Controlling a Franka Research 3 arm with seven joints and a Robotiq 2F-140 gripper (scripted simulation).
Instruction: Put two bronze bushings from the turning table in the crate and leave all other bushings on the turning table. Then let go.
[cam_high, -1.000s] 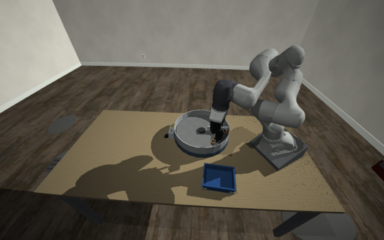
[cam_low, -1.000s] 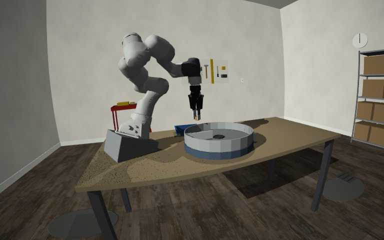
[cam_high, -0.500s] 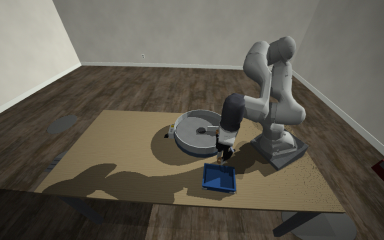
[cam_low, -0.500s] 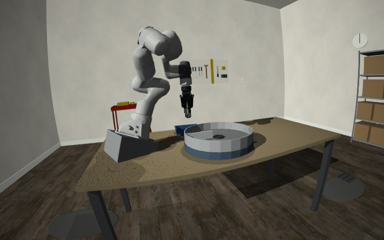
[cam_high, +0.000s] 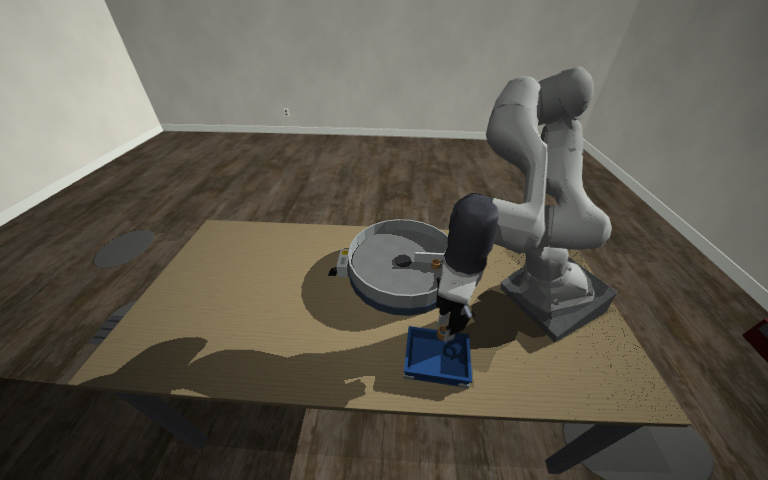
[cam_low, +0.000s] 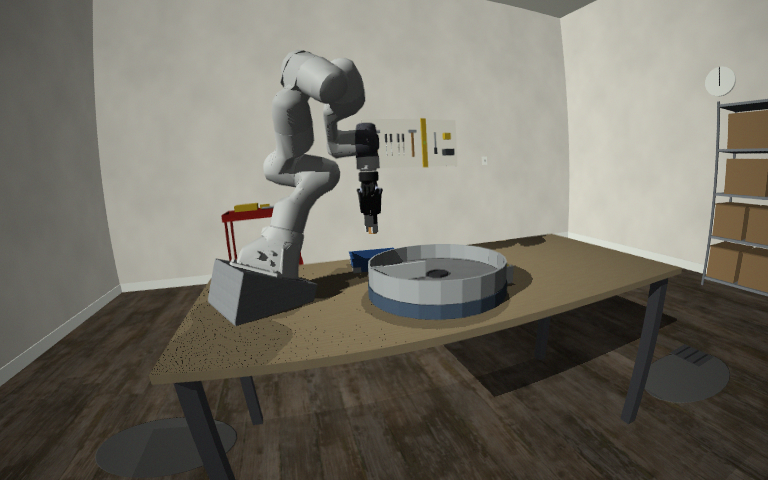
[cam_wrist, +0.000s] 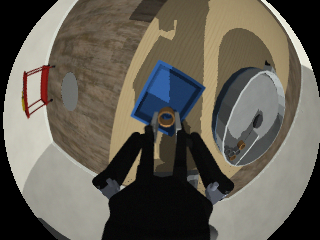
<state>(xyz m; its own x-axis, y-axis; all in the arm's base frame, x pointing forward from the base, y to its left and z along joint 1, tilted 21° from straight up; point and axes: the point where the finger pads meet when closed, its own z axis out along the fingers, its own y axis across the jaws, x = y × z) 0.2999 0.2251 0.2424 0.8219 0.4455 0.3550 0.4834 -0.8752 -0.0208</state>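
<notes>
Now: the blue crate 1 cm ahead of my hand, 1 cm to the left of it and 15 cm below it. Round my hand: round grey turning table (15 cm ahead, 35 cm to the right, 12 cm below).
</notes>
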